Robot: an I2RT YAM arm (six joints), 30 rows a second.
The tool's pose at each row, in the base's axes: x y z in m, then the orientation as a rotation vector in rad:
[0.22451 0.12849 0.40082 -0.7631 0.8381 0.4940]
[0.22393 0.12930 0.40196 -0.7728 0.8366 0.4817]
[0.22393 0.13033 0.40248 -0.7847 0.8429 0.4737]
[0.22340 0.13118 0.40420 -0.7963 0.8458 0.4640]
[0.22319 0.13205 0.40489 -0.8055 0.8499 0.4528]
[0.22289 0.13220 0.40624 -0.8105 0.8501 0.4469]
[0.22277 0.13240 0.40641 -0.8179 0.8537 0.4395]
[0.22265 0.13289 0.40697 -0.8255 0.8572 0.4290]
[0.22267 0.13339 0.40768 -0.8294 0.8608 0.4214]
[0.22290 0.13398 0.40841 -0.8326 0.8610 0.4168]
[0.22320 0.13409 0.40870 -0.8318 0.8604 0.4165]
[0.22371 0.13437 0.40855 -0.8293 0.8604 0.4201]
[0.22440 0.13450 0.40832 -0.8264 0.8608 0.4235]
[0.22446 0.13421 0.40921 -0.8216 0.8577 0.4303]
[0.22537 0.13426 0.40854 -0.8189 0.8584 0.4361]
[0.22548 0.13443 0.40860 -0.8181 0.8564 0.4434]
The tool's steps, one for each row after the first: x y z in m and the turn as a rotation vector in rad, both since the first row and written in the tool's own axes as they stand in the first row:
[-0.00118 0.00044 0.00084 -0.0032 0.0051 -0.0135]
[-0.00150 0.00089 0.00185 -0.0093 0.0166 -0.0210]
[-0.00311 0.00109 0.00300 -0.0147 0.0254 -0.0311]
[-0.00371 0.00150 0.00387 -0.0174 0.0350 -0.0412]
[-0.00496 0.00126 0.00443 -0.0192 0.0384 -0.0474]
[-0.00514 0.00139 0.00460 -0.0220 0.0460 -0.0541]
[-0.00562 0.00156 0.00516 -0.0237 0.0544 -0.0633]
[-0.00613 0.00158 0.00586 -0.0235 0.0609 -0.0691]
[-0.00653 0.00151 0.00674 -0.0243 0.0634 -0.0736]
[-0.00658 0.00127 0.00709 -0.0236 0.0627 -0.0739]
[-0.00613 0.00117 0.00748 -0.0229 0.0609 -0.0703]
[-0.00553 0.00089 0.00781 -0.0218 0.0594 -0.0665]
[-0.00624 0.00031 0.00800 -0.0209 0.0532 -0.0609]
[-0.00516 0.00001 0.00818 -0.0209 0.0514 -0.0552]
[-0.00513 0.00002 0.00839 -0.0235 0.0473 -0.0499]

